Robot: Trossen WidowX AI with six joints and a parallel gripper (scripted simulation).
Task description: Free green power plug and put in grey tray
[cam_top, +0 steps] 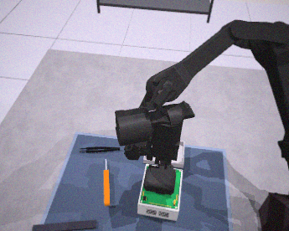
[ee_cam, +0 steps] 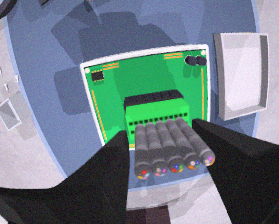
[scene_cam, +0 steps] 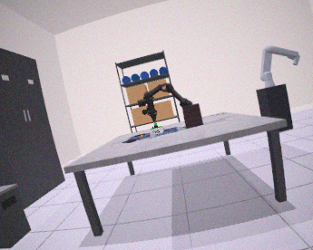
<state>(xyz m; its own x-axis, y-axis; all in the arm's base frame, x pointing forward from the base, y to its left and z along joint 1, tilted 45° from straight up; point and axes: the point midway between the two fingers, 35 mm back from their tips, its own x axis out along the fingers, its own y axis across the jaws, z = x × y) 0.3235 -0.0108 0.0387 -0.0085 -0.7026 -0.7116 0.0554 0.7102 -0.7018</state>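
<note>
The green power plug lies 2 cm below my gripper tip. The rest, counted from my gripper tip: blue mat (5 cm ahead, 10 cm below); then dark bar (22 cm ahead, 11 cm to the left, 10 cm below).
</note>
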